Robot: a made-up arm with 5 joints.
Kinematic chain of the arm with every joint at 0, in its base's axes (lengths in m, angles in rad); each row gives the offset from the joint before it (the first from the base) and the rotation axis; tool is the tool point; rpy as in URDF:
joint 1: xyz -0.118 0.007 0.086 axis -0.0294 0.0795 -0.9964
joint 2: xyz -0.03 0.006 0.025 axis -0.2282 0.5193 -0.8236
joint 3: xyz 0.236 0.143 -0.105 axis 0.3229 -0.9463 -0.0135
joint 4: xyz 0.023 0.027 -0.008 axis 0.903 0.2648 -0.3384
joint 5: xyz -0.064 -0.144 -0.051 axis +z
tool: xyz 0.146 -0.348 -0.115 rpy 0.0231 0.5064 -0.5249
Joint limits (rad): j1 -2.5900..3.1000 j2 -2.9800..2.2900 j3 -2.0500..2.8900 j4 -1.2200..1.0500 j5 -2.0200..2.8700
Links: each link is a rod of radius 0.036 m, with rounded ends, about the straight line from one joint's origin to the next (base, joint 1, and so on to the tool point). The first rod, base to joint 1, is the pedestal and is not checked.
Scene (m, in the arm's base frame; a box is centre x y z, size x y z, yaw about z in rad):
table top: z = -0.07
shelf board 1: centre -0.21 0.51 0.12 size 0.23 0.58 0.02 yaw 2
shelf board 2: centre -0.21 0.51 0.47 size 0.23 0.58 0.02 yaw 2
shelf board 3: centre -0.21 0.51 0.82 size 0.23 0.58 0.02 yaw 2
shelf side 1: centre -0.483 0.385 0.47 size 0.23 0.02 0.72 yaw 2
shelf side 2: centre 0.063 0.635 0.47 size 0.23 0.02 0.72 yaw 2
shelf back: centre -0.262 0.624 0.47 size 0.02 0.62 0.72 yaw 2
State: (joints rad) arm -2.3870 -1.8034 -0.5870 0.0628 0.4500
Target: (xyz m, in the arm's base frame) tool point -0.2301 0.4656 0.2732
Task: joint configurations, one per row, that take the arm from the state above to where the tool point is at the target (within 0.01 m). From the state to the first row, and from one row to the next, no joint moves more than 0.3 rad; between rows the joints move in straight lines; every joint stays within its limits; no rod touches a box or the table.
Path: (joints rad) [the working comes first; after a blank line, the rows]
Joints at the target: -1.4490 -1.2139 -0.6169 -0.2338 0.0382
Straight joint move there: touches shelf side 1.

1: -2.1687 -1.8261 -0.6449 -0.1255 0.1553
2: -1.9504 -1.8489 -0.7028 -0.3138 -0.1393
3: -1.8426 -1.7496 -0.8531 -0.1073 -0.3518
4: -1.7349 -1.6504 -1.0035 0.0992 -0.5643
5: -1.6396 -1.5049 -0.8746 -0.0118 -0.3635
6: -1.5443 -1.3594 -0.7458 -0.1228 -0.1626
7: -1.4490 -1.2139 -0.6169 -0.2338 0.0382

